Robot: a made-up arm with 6 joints.
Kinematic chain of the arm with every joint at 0, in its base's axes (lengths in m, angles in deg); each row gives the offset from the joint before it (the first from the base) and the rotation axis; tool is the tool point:
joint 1: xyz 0 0 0.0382 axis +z
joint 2: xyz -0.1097 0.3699 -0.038 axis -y
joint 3: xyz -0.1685 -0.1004 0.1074 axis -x
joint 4: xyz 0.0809 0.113 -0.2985 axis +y
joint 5: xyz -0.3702 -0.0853 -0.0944 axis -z
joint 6: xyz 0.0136 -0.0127 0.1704 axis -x
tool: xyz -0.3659 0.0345 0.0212
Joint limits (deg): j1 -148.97..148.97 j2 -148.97..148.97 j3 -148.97..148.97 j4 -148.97..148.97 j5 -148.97..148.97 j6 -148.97..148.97
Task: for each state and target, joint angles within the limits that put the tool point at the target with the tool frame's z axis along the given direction. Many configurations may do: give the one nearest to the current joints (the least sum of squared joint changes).
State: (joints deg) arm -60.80 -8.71 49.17 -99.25 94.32 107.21
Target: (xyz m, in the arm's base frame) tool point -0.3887 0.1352 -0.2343 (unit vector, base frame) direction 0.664 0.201 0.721
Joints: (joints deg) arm -16.62 -33.94 61.91 -93.07 129.56 96.82
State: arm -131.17 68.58 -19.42 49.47 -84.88 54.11
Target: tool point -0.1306 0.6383 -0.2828 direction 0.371 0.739 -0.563
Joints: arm -83.42 34.41 23.49 10.33 -63.55 92.76
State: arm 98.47 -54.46 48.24 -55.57 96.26 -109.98
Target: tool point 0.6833 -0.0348 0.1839 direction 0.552 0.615 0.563
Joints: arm 125.26 -66.36 91.64 -79.86 67.20 -73.05
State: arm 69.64 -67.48 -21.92 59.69 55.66 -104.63
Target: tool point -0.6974 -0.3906 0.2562 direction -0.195 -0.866 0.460
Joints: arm 84.62 -34.86 -2.99 13.29 96.53 -110.77
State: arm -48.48 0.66 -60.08 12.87 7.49 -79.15
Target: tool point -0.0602 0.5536 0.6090 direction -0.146 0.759 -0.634
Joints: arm -60.02 -51.46 -99.51 20.12 -3.98 -94.02
